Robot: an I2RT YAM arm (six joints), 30 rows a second.
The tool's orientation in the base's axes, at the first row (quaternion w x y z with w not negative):
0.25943, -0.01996, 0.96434, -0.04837
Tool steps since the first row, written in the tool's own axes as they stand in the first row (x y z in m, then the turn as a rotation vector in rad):
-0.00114, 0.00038, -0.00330, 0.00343, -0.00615, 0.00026
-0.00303, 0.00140, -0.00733, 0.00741, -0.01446, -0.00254
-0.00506, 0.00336, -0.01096, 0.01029, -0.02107, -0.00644
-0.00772, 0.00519, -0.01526, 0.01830, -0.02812, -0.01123
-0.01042, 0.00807, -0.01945, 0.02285, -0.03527, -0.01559
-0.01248, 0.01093, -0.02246, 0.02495, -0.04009, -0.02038
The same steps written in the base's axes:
-0.00068, 0.00072, 0.00337, -0.00275, -0.00636, -0.00130
-0.00108, 0.00219, 0.00767, -0.00749, -0.01464, -0.00001
-0.00118, 0.00457, 0.01161, -0.01185, -0.02107, 0.00260
-0.00106, 0.00692, 0.01644, -0.02109, -0.02820, 0.00346
-0.00087, 0.01030, 0.02110, -0.02711, -0.03524, 0.00569
-0.00064, 0.01353, 0.02442, -0.03127, -0.03977, 0.00926

